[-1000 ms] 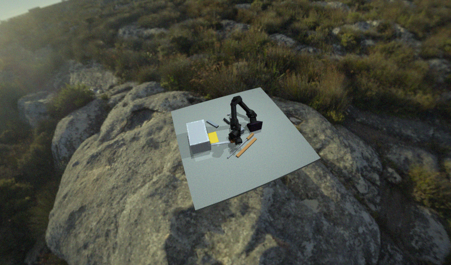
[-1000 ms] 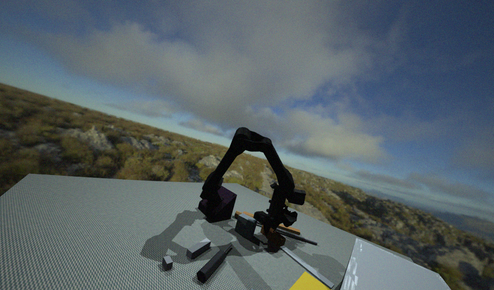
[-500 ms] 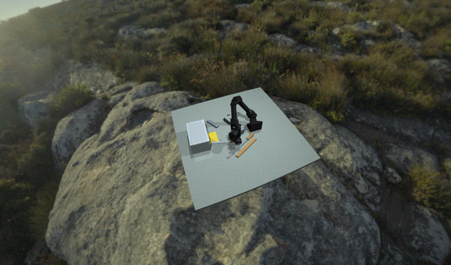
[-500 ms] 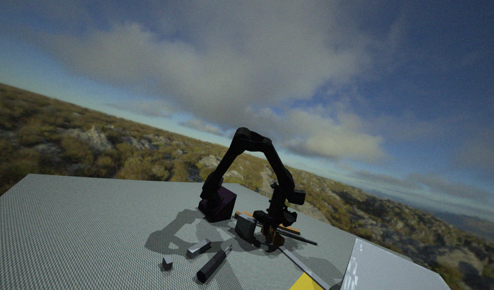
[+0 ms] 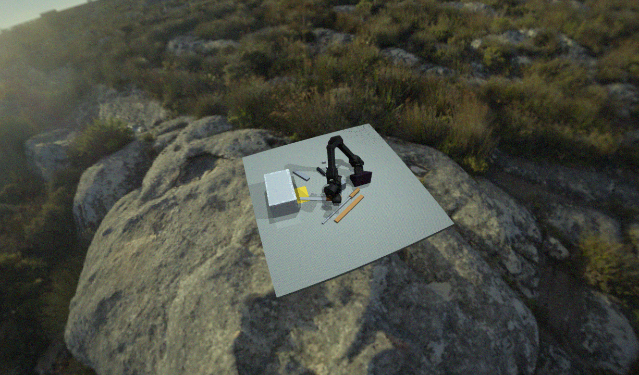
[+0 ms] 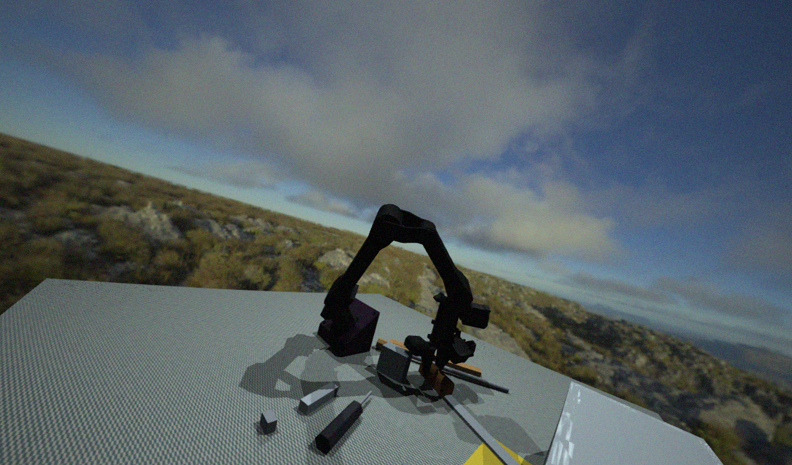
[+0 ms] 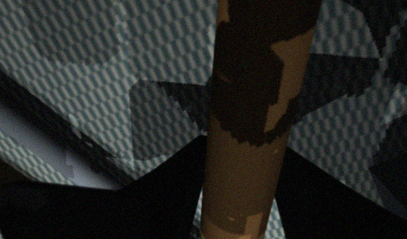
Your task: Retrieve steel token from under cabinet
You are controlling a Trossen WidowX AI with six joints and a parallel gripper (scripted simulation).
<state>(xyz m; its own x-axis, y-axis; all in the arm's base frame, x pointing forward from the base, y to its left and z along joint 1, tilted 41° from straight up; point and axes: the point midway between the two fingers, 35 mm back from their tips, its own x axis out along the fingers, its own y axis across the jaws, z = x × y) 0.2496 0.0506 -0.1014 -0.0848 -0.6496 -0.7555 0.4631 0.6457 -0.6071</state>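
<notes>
Right now my gripper tip is 7 cm past the grey block, 8 cm to the left of it and 3 cm below it. The rest, counted from my gripper tip: grey bar (9 cm behind, 29 cm to the right); then small grey cube (8 cm behind, 40 cm to the right); then wooden stick (5 cm behind, 11 cm to the left).
</notes>
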